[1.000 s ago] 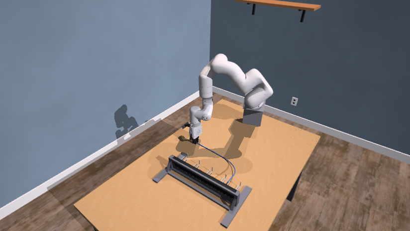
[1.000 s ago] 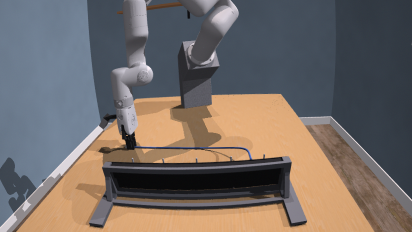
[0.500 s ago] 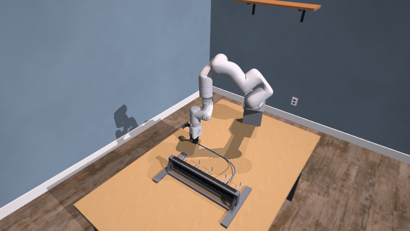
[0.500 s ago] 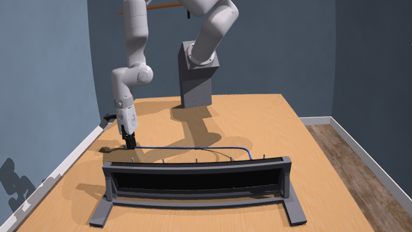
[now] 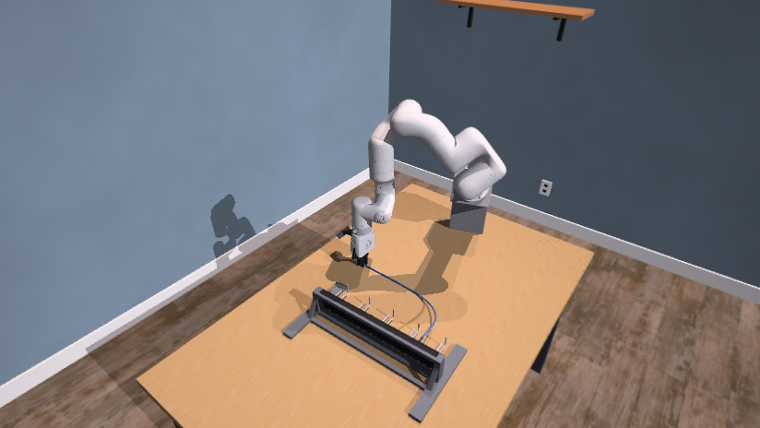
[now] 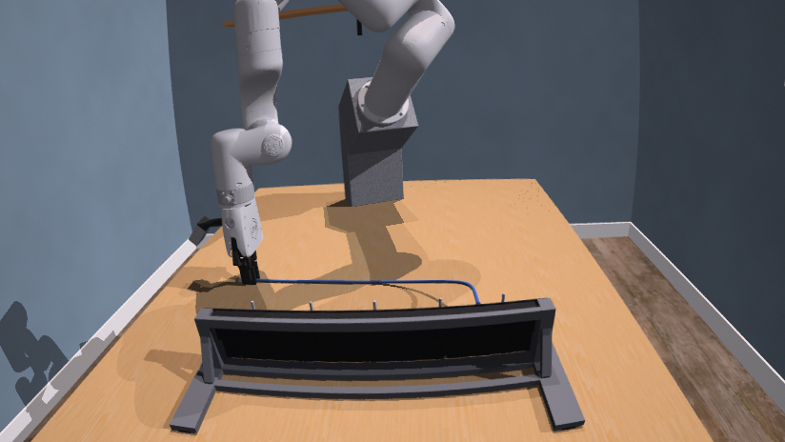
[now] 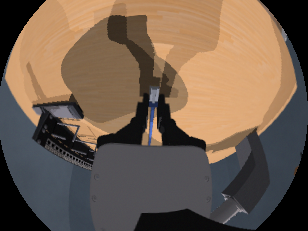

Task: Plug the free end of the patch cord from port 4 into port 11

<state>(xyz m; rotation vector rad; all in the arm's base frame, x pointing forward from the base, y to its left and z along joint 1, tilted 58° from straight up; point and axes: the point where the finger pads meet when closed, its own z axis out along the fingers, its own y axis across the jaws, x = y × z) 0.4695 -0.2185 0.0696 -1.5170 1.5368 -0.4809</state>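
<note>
My hand is 2 cm to the left of the plug and 1 cm above it.
</note>
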